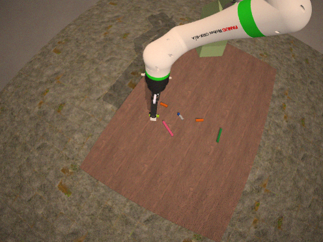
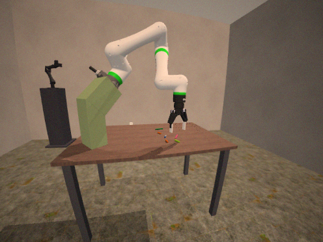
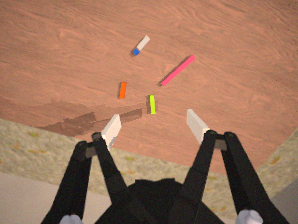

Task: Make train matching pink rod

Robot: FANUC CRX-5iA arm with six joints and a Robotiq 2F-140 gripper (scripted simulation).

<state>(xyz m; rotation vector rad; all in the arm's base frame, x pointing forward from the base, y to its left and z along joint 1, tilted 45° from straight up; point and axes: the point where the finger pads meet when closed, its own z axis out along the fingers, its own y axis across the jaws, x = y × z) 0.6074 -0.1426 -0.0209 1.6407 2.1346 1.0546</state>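
My gripper is now 100 mm above the lime rod. Round my hand: blue rod 100 mm to the left, 100 mm below, 80 mm behind; then pink rod 100 mm below, 90 mm to the left, 30 mm ahead; then grey rod 120 mm to the left, 100 mm below, 70 mm behind.
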